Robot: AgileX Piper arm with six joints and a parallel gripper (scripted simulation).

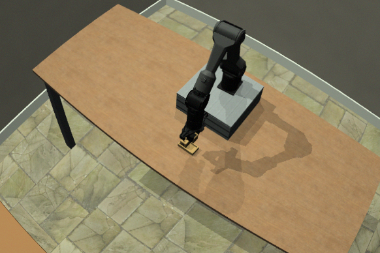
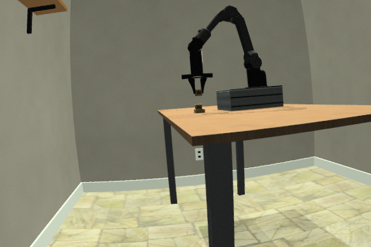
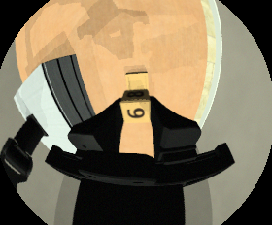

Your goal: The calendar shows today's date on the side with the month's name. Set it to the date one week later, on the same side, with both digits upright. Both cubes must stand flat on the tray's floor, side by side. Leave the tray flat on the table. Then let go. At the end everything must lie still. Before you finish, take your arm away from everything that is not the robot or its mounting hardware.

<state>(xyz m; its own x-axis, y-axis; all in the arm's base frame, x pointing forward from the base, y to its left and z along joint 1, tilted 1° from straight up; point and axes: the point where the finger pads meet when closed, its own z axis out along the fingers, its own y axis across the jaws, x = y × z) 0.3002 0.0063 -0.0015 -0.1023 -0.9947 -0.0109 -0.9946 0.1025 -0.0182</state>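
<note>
Right now the wooden cube is 30 mm to the right of my hand and 70 mm below it. Round my hand: tan calendar tray 20 mm to the right, 90 mm below; then digit cube right at my hand.
</note>
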